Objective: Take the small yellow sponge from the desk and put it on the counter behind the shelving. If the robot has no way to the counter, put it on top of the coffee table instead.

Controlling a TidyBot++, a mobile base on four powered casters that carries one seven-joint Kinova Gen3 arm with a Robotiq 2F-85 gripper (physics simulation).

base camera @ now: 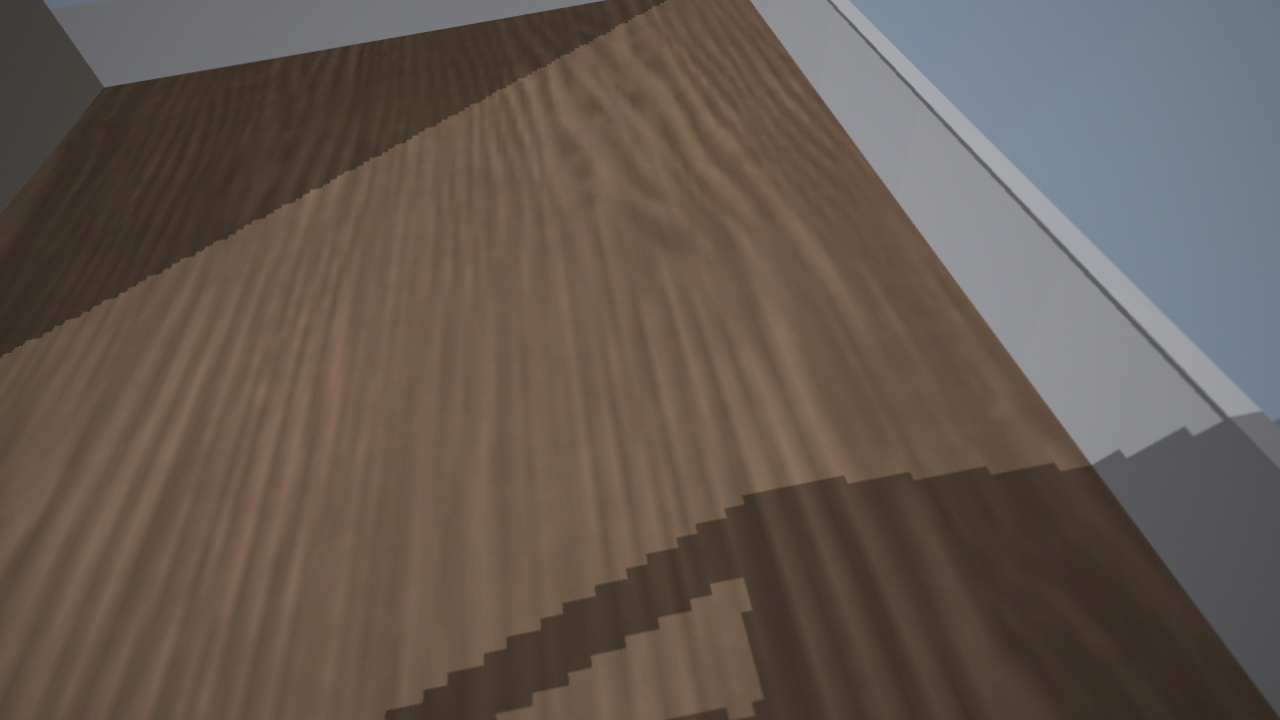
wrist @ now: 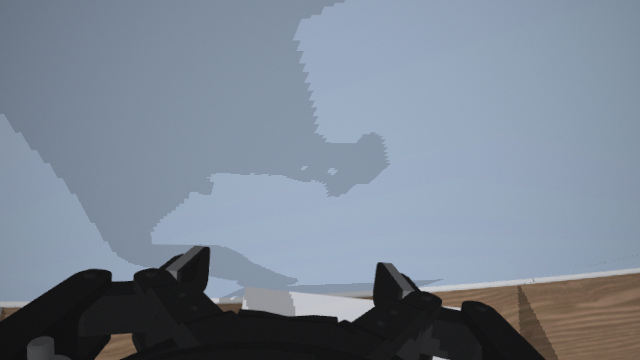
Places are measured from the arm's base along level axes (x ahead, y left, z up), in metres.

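Pixels of known places: gripper, fingertip midpoint: (wrist: 292, 273).
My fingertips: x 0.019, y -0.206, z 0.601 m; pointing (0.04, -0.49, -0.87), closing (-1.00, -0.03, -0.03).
Behind a point stands the place of what it marks.
My gripper (wrist: 292, 273) @[y -0.206, x 0.019, z 0.601 m] is open, its two black fingers wide apart at the bottom of the wrist view, with no object between them. Behind the fingers is a blue wall. The small yellow sponge, the desk, the counter, the shelving and the coffee table cannot be made out in either view.
A wooden floor (base camera: 501, 340) @[y 0.127, x 0.450, z -0.396 m] (wrist: 590, 315) @[y -0.288, x -1.117, z -0.396 m] meets a white baseboard (base camera: 993, 214) @[y -0.189, x 0.454, z -0.330 m] and a blue wall (base camera: 1145, 134) @[y -0.212, x 0.392, z -0.246 m] (wrist: 475, 150) @[y -0.284, x -0.080, z 0.615 m]. A dark grey upright surface (base camera: 35, 98) @[y 0.676, x 0.834, z -0.353 m] stands at the upper left. A pale, white-grey object (wrist: 330, 305) shows low behind the gripper. Shadows fall on wall and floor.
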